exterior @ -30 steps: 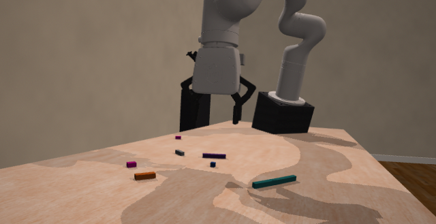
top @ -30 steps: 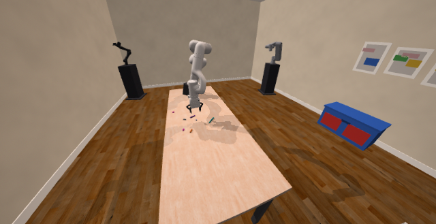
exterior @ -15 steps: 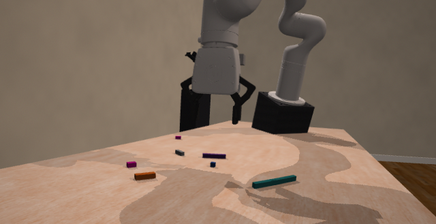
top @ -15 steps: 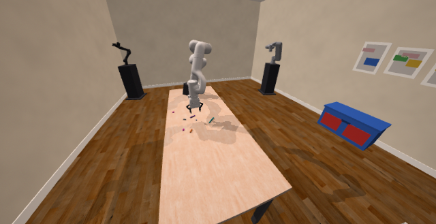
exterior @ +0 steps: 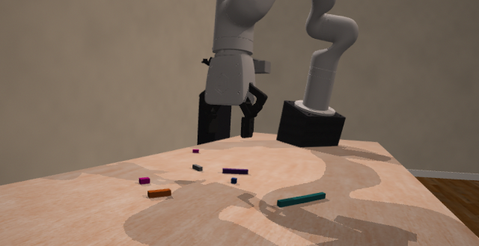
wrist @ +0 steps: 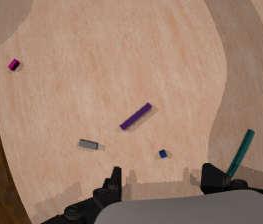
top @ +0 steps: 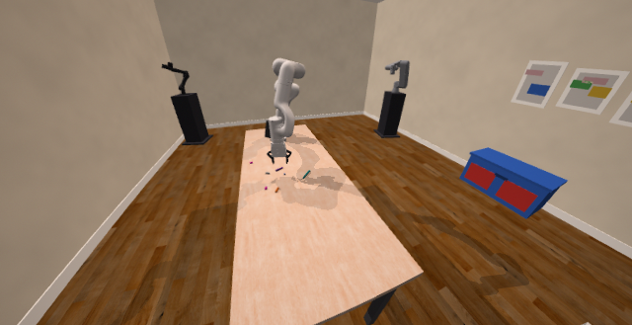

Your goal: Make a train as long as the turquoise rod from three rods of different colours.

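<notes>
Right now my hand is 2 cm past the grey rod, 10 cm to the left of it and 10 cm above it. Round my hand: orange rod 17 cm ahead, 1 cm to the right, 10 cm below; then purple rod 6 cm behind, 2 cm to the right, 10 cm below; then blue rod 2 cm to the left, 10 cm below.
</notes>
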